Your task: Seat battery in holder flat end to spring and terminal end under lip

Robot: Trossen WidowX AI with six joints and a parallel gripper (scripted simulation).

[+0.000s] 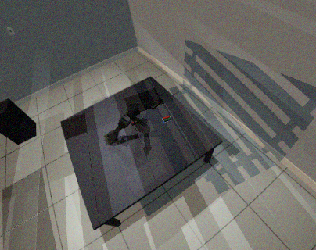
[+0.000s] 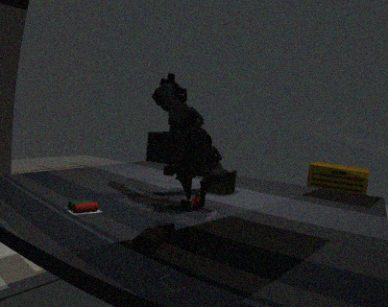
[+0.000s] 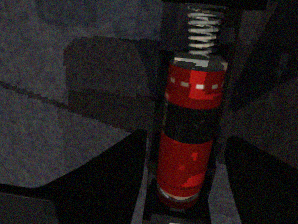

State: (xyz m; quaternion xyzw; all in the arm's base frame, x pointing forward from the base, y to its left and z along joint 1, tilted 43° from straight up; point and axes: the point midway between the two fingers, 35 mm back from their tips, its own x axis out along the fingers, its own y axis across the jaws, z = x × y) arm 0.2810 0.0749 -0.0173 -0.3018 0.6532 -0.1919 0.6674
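My gripper tip is now right at the battery. The rest, counted from my gripper tip: dark block: 330 mm ahead, 110 mm to the left.
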